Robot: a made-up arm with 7 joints. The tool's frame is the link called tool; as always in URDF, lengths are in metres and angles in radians. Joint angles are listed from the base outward. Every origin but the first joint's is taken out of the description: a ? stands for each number. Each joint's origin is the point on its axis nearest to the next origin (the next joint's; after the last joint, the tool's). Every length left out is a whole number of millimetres.
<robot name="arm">
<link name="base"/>
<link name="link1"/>
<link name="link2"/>
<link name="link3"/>
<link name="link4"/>
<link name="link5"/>
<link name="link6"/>
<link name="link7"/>
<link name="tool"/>
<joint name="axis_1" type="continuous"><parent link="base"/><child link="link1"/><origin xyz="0 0 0" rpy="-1.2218 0 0"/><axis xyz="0 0 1"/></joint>
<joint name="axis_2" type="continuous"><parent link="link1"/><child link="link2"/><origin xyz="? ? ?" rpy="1.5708 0 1.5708"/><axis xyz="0 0 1"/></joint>
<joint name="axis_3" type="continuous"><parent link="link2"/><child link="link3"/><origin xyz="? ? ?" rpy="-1.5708 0 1.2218"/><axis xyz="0 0 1"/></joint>
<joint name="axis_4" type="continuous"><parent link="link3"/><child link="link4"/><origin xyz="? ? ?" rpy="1.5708 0 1.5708"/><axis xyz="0 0 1"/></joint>
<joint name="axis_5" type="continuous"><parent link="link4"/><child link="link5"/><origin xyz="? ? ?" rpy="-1.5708 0 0"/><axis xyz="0 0 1"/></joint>
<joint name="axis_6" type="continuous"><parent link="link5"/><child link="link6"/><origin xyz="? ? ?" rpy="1.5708 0 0"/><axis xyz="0 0 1"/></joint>
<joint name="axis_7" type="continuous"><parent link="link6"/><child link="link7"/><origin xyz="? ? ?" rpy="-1.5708 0 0"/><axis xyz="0 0 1"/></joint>
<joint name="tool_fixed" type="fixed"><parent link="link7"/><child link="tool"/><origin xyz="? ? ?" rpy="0 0 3.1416"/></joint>
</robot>
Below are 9 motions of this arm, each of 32 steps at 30 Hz.
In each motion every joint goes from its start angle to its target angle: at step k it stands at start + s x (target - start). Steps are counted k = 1, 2, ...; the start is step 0. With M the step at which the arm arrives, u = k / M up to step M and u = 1 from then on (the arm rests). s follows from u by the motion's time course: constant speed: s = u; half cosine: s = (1 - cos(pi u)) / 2; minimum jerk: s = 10 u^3 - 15 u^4 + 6 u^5.
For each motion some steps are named. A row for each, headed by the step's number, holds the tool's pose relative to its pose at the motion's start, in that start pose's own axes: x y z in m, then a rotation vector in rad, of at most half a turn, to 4 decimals.
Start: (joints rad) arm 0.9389 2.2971 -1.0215 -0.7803 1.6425 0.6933 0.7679
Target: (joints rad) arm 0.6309 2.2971 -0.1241 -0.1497 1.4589 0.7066 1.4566
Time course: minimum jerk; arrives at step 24
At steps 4, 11, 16, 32:
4: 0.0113 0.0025 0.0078 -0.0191 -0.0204 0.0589
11: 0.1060 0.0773 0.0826 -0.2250 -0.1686 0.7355
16: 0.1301 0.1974 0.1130 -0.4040 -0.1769 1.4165
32: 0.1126 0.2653 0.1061 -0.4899 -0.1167 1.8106

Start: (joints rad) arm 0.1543 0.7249 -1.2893 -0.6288 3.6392 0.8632 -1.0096
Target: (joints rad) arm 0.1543 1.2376 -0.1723 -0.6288 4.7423 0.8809 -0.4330
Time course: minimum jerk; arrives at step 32
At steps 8, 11, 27, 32:
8: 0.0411 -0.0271 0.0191 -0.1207 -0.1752 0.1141
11: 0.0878 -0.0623 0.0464 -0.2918 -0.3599 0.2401
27: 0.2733 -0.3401 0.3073 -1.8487 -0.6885 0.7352
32: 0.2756 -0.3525 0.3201 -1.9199 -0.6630 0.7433

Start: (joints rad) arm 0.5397 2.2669 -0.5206 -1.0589 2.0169 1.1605 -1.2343
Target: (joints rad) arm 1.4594 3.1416 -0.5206 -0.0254 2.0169 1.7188 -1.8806
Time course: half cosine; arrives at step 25
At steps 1, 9, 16, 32:
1: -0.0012 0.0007 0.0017 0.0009 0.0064 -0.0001
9: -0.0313 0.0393 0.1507 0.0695 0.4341 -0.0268
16: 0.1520 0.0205 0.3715 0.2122 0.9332 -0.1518
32: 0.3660 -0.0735 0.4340 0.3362 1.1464 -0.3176

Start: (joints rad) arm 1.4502 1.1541 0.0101 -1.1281 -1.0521 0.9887 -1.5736
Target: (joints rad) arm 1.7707 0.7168 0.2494 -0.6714 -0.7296 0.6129 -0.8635
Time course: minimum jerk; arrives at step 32
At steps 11, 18, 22, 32:
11: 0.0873 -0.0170 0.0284 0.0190 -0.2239 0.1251
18: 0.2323 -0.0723 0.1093 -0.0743 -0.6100 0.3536
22: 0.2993 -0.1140 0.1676 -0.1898 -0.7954 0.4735
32: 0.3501 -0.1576 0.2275 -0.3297 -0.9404 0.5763

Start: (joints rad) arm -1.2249 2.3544 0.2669 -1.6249 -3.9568 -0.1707 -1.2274
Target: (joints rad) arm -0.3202 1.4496 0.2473 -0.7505 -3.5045 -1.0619 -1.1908
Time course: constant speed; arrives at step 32
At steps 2, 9, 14, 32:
2: -0.0487 -0.0051 0.0053 0.0782 0.0640 0.0767
9: -0.2196 -0.0373 0.0649 0.3743 0.3438 0.2636
14: -0.3294 -0.0688 0.1493 0.5998 0.5822 0.3063
32: -0.4611 -0.1368 0.6690 1.3560 1.4350 -0.2976

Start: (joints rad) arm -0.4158 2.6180 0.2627 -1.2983 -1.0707 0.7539 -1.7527
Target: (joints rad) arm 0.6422 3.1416 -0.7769 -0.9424 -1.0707 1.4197 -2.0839
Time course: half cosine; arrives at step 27
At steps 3, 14, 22, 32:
3: -0.0022 0.0193 0.0077 0.0287 0.0138 -0.0369
14: 0.0000 0.2296 0.1709 0.3207 0.4892 -0.6241
22: -0.0008 0.2971 0.2521 0.2545 1.1204 -0.8835
32: -0.0090 0.3092 0.2617 0.2040 1.2684 -0.8972

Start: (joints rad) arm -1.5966 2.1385 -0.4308 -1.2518 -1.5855 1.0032 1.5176
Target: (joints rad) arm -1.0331 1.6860 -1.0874 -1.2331 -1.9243 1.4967 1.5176
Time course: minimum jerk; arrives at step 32
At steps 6, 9, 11, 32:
6: 0.0090 -0.0203 0.0249 -0.0357 -0.0256 0.0031
9: 0.0255 -0.0535 0.0742 -0.1013 -0.0747 0.0125
11: 0.0406 -0.0795 0.1247 -0.1631 -0.1231 0.0260
32: 0.1267 -0.0401 0.6184 -0.6847 -0.5257 0.3717

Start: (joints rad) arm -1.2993 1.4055 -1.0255 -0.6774 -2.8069 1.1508 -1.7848
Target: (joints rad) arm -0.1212 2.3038 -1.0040 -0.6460 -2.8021 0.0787 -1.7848
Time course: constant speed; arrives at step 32
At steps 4, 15, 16, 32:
4: 0.0054 0.0049 0.0986 0.2572 0.1631 -0.0207
15: 0.1047 -0.0270 0.3026 0.8921 0.6353 -0.2066
16: 0.1184 -0.0315 0.3143 0.9433 0.6784 -0.2340
32: 0.3526 -0.0868 0.3119 1.5374 1.2829 -0.9435

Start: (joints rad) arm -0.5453 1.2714 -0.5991 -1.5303 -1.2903 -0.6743 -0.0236
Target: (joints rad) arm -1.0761 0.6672 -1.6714 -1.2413 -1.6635 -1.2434 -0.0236
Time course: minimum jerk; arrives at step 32
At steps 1, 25, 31, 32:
1: 0.0001 0.0000 -0.0001 0.0000 -0.0004 0.0000
25: 0.2033 0.1461 -0.2981 -0.2096 -1.1825 -0.6359
31: 0.2170 0.1565 -0.3095 -0.2694 -1.2579 -0.7199
32: 0.2171 0.1565 -0.3096 -0.2697 -1.2582 -0.7203

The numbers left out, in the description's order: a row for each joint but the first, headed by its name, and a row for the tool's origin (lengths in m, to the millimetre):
axis_2: 0 0 0
axis_3: 0.317 -0.115 0
axis_4: 0 -0.038 0
axis_5: 0.048 -0.392 0
axis_6: 0 0 0
axis_7: 0 0 0
tool: 0 0 0

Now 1 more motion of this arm.
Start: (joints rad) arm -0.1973 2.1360 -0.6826 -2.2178 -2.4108 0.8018 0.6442
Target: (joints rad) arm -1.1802 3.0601 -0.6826 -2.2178 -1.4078 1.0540 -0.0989
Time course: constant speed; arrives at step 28
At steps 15, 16, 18, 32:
15: -0.2786 0.0145 0.0517 -0.3285 0.2388 -0.7670
16: -0.2953 0.0230 0.0570 -0.3570 0.2607 -0.8201
18: -0.3271 0.0425 0.0682 -0.4167 0.3069 -0.9264
32: -0.4419 0.1825 0.1332 -0.7733 0.5862 -1.4468

